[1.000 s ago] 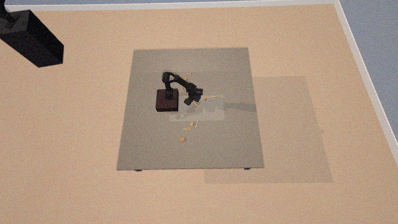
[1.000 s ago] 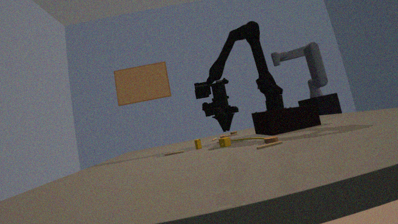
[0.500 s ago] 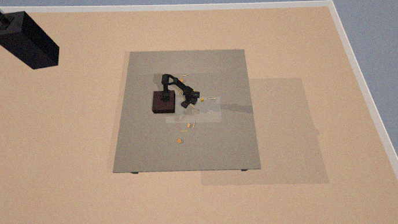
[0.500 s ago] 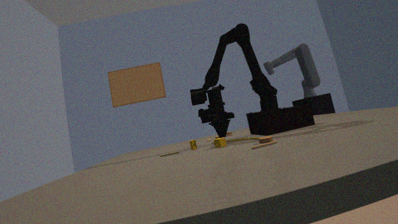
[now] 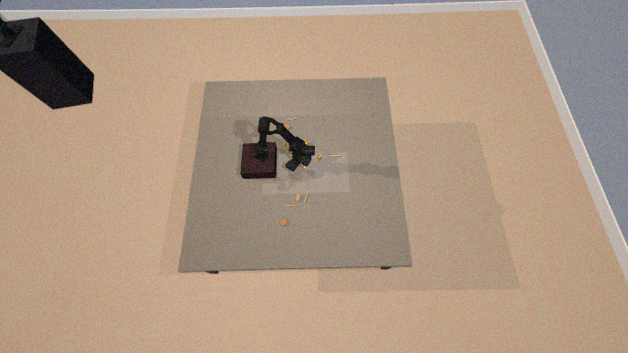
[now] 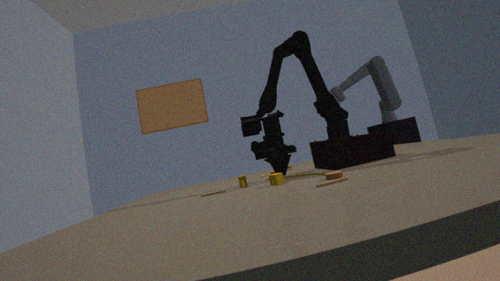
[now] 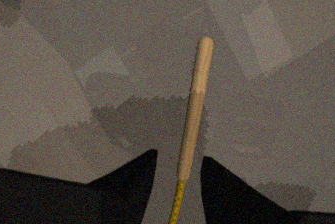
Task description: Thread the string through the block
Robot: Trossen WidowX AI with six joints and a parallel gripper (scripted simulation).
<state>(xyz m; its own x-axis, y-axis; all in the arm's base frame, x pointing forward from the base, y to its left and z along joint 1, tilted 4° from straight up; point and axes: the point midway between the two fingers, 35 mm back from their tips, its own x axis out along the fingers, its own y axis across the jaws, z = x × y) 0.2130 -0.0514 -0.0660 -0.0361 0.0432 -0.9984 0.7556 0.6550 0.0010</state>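
My gripper tip is 1 cm short of the thin wooden stick and 1 cm to the left of it. From my gripper tip the other things lie so: round wooden button 3 cm behind, 27 cm to the left.
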